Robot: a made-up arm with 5 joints.
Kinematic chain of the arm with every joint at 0, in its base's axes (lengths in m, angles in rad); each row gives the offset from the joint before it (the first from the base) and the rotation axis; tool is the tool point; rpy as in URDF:
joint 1: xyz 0.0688 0 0.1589 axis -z
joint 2: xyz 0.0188 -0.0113 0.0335 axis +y
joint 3: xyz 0.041 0 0.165 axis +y
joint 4: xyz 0.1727 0 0.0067 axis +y
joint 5: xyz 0.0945 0.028 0 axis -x
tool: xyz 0 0 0 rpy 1.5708 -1.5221 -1.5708
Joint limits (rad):
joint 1: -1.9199..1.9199
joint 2: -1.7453..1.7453
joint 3: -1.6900..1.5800
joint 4: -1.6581..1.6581
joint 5: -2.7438..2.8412
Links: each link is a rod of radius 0.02 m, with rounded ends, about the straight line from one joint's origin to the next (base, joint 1, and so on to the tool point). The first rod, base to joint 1, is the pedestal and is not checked.
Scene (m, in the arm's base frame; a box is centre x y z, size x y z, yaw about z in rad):
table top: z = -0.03
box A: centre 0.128 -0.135 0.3 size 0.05 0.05 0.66 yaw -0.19
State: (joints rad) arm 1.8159 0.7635 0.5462 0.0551 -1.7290
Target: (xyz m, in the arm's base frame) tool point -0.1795 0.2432 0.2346
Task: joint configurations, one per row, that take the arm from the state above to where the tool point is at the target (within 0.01 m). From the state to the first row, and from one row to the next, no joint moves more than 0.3 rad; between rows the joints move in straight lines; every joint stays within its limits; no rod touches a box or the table.
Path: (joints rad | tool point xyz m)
1: 1.8332 0.5029 0.3189 -0.1037 -1.7357 | -0.0001 -0.3210 0.1331
2: 1.8506 0.2422 0.0915 -0.2625 -1.7424 | -0.0140 -0.3485 0.2858
3: 1.8679 -0.0184 -0.1358 -0.4213 -1.7491 | -0.0047 -0.2972 0.4427
4: 1.8852 -0.2790 -0.3632 -0.5801 -1.7558 | 0.0292 -0.1757 0.5599
5: 1.9026 -0.5396 -0.5905 -0.7390 -1.7625 | 0.0816 -0.0140 0.6044
6: 1.9199 -0.8003 -0.8179 -0.8978 -1.7692 | 0.1401 0.1470 0.5643
7: 1.6217 -0.9436 -0.9699 -1.0206 -1.7592 | 0.0981 0.2464 0.5023
8: 1.3234 -1.0870 -1.1220 -1.1435 -1.7491 | 0.0094 0.3036 0.4204
9: 1.0252 -1.2304 -1.2741 -1.2664 -1.7391 | -0.0945 0.3012 0.3279
10: 0.7270 -1.3738 -1.4262 -1.3893 -1.7290 | -0.1795 0.2432 0.2346

